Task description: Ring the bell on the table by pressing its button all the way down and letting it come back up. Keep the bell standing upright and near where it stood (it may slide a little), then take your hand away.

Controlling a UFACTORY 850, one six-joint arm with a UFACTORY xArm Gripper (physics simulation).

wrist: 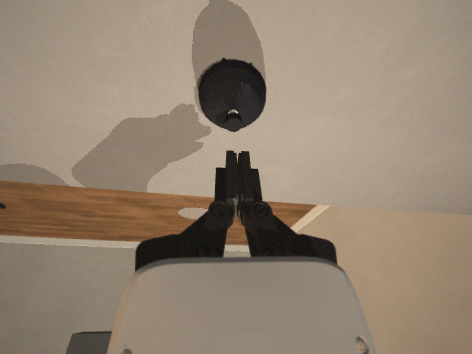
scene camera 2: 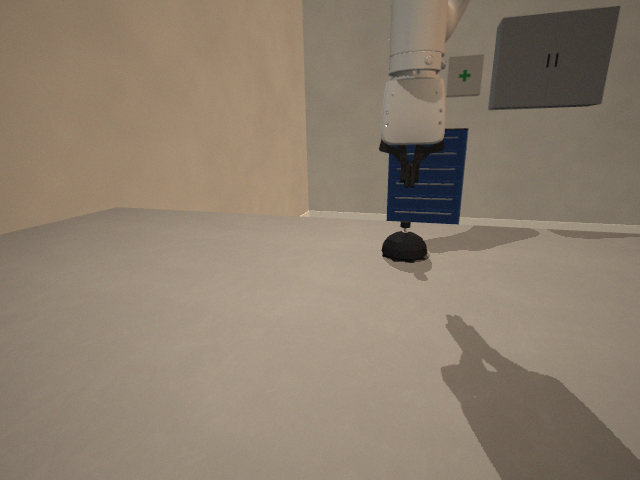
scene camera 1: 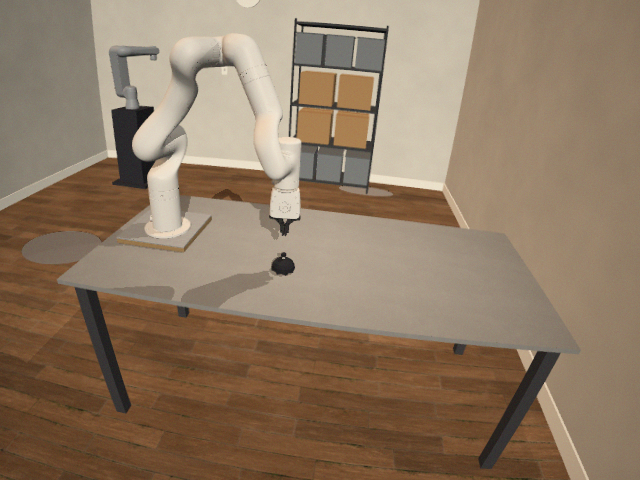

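Observation:
A black dome-shaped bell (scene camera 1: 282, 266) (scene camera 2: 404, 246) (wrist: 232, 90) stands upright on the grey table (scene camera 1: 413, 279) (scene camera 2: 258, 310) (wrist: 375, 100). Its small black button (scene camera 1: 283, 254) (scene camera 2: 405, 224) (wrist: 233, 121) stands up on top, with a short bright stem showing between button and dome. My gripper (scene camera 1: 284, 234) (scene camera 2: 409, 184) (wrist: 235, 163) is shut, with nothing between its fingers. It points down above the bell, with a clear gap between the fingertips and the button. Nothing touches the bell from above.
The arm's base plate (scene camera 1: 193, 235) lies on the table's left part in the first scene view. A shelf rack (scene camera 1: 336, 66), a second grey arm (scene camera 1: 120, 72) on a black stand and a blue panel (scene camera 2: 454, 175) are in the background, away from the table.

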